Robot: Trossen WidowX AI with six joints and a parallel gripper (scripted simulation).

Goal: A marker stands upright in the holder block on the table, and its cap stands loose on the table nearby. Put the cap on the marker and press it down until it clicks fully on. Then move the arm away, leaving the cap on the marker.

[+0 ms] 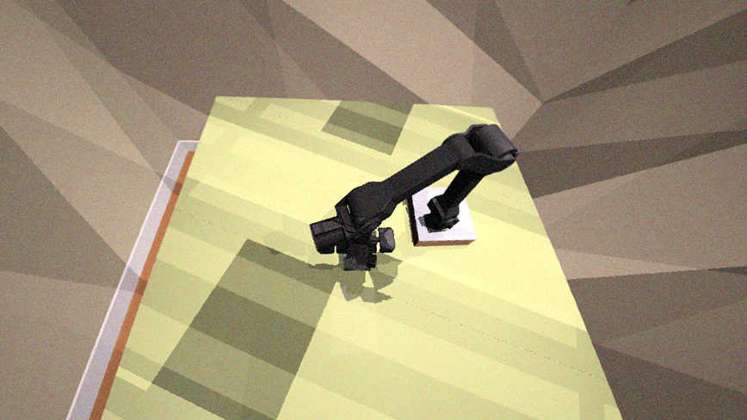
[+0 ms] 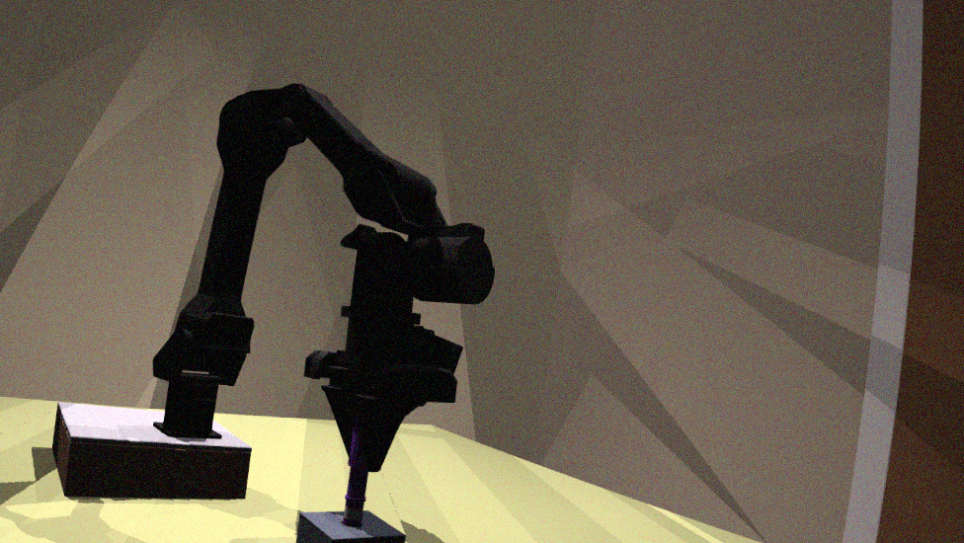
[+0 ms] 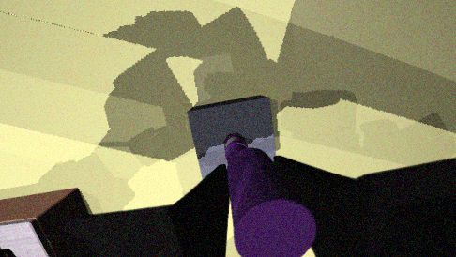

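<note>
Now: gripper tip 30 mm below the purple marker cap.
</note>
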